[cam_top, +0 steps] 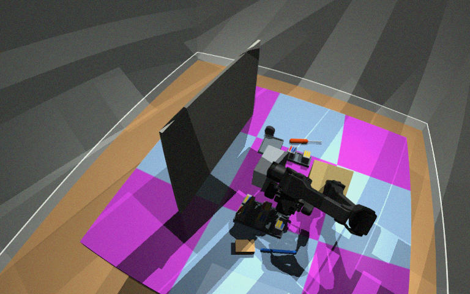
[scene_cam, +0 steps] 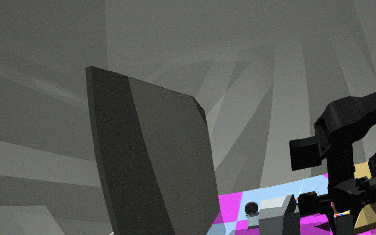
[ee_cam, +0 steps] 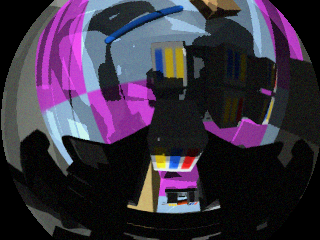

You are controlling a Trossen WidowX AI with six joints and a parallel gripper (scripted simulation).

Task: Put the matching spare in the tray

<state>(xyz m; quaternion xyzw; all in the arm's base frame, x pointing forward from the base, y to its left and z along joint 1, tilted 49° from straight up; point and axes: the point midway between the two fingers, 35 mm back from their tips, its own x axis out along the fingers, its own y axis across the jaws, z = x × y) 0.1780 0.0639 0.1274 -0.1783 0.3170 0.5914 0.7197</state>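
My gripper tip is now 190 mm to the left of the grey box, 100 mm short of it and 10 mm above it. Also, from my gripper tip: blue marker pen: 150 mm to the left, 60 mm below, 10 mm behind; then brown block: 170 mm to the left, 120 mm ahead, 50 mm below; then grey holder: 330 mm to the right, 60 mm below, 20 mm behind.
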